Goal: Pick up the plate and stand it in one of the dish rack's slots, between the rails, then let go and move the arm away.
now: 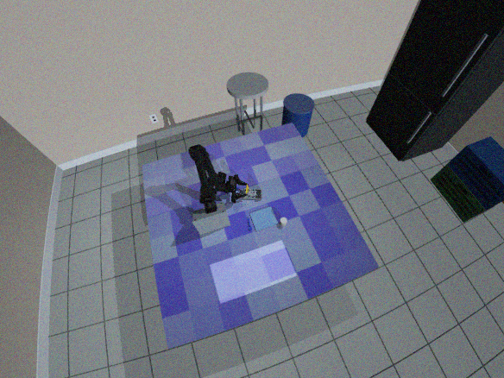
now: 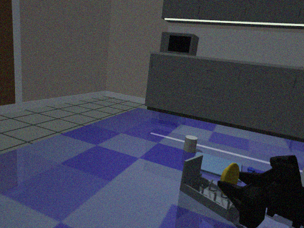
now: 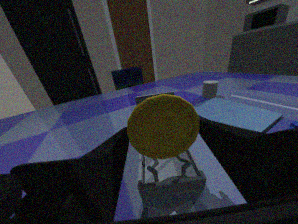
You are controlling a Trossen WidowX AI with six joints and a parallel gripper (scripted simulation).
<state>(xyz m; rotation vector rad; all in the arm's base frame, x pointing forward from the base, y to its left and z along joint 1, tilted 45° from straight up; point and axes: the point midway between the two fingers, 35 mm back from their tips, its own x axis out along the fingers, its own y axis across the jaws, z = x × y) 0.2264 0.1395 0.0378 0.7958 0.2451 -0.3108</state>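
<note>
Now: gripper tip 50 mm above the grey dish rack, 30 mm short of it and 10 mm to the left of it. From my gripper tip the other things lie so: blue spoon (220 mm to the right, 70 mm below, 60 mm behind); yellow plate (10 mm behind).
</note>
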